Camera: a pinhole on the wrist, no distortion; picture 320 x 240 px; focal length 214.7 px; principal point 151.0 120.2 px. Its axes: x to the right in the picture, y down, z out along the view. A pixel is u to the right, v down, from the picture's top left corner.
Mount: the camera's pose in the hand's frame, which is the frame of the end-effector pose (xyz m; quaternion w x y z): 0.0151 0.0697 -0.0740 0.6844 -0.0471 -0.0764 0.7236
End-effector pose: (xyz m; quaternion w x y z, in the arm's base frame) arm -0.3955 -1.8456 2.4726 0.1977 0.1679 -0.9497 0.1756
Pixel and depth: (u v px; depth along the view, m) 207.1 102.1 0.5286
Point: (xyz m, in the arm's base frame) -0.5777 -1.8555 2.0107
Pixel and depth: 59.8 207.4 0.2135
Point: -0.3311 -1.8982 2.3366
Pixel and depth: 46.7 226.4 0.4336
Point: -0.2027 -2.0553 2.1418
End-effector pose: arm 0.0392 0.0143 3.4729 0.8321 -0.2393 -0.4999 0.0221
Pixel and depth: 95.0 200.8 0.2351
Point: -0.1341 0.0308 3.4404
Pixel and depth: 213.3 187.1 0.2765
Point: -0.1515 0.1678 3.3886
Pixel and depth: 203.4 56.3 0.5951
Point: -0.3437 0.4155 3.6657
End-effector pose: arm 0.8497 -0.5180 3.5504 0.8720 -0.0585 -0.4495 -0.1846
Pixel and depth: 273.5 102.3 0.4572
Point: 0.6452 -0.1142 3.7676
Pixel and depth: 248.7 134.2 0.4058
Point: 0.6392 -0.1892 3.6842
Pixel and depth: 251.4 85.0 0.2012
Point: 0.8104 -0.3400 3.6446
